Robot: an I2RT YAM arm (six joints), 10 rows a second.
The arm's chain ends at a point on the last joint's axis. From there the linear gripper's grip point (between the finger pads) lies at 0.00 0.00 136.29 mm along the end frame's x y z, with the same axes.
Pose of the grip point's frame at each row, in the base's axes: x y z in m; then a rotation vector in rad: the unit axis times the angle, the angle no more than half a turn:
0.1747, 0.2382, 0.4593, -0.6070, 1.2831, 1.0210
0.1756, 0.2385, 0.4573, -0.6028, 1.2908, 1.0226
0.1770, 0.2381, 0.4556, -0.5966, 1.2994, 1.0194
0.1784, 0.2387, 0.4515, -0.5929, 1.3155, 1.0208
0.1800, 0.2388, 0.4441, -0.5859, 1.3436, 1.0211
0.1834, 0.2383, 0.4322, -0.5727, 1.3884, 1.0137
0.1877, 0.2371, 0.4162, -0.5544, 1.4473, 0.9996
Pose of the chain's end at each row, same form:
0.1088, 0.1229, 0.4287, -0.6070, 1.2831, 1.0210
0.1092, 0.1233, 0.4273, -0.6028, 1.2908, 1.0226
0.1097, 0.1233, 0.4263, -0.5966, 1.2994, 1.0194
0.1105, 0.1238, 0.4238, -0.5929, 1.3155, 1.0208
0.1109, 0.1240, 0.4192, -0.5859, 1.3436, 1.0211
0.1118, 0.1241, 0.4119, -0.5727, 1.3884, 1.0137
0.1129, 0.1240, 0.4022, -0.5544, 1.4473, 0.9996

